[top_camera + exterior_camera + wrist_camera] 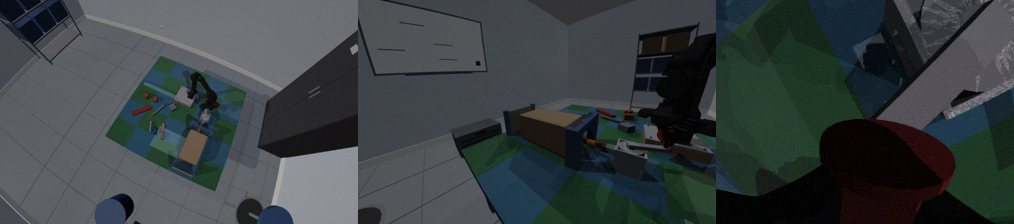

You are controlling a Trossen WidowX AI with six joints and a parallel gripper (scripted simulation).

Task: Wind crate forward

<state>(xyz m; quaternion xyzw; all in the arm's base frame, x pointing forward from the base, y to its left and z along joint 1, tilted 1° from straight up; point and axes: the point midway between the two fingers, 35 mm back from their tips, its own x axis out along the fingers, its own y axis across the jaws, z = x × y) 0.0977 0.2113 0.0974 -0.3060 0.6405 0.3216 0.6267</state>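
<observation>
Right now my gripper tip is 3 cm short of the grey crank arm, 1 cm to the right of it and 1 cm above it. Also, from my gripper tip: red knob (2 cm above); then blue steel frame (25 cm ahead, 3 cm to the left, 1 cm below); then grey winch (8 cm below, 8 cm ahead, 2 cm to the left).
</observation>
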